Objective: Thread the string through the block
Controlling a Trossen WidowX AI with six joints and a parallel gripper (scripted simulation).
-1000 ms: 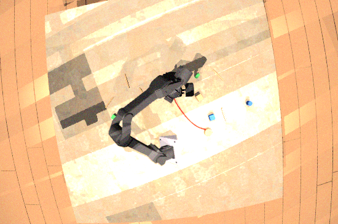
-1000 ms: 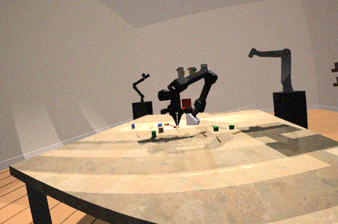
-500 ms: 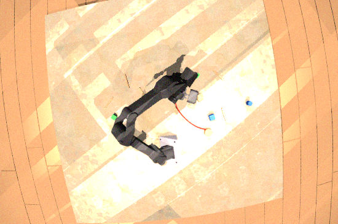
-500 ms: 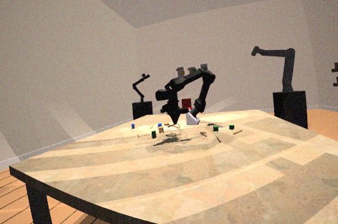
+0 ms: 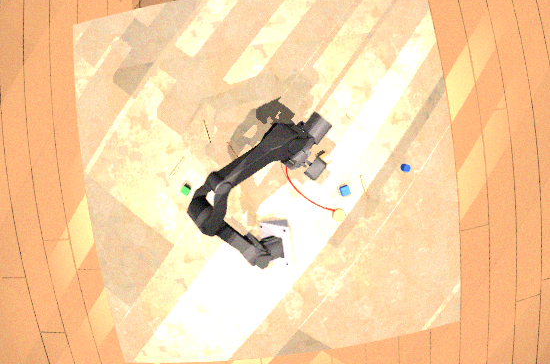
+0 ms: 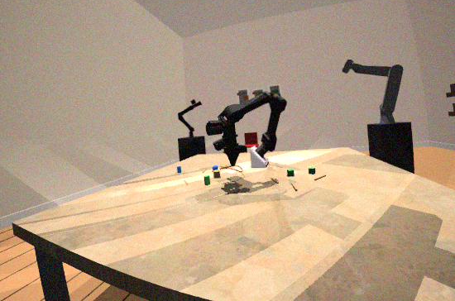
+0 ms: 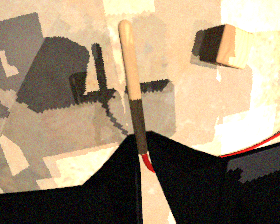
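Now: gripper tip 30 mm past the wooden block, 100 mm to the left of it and 50 mm above it. From my gripper tip the other things lie so: blue cube: 150 mm behind, 150 mm to the right, 50 mm below; then round wooden button: 220 mm behind, 120 mm to the right, 60 mm below; then thin wooden stick: 10 mm ahead, 10 mm to the right.
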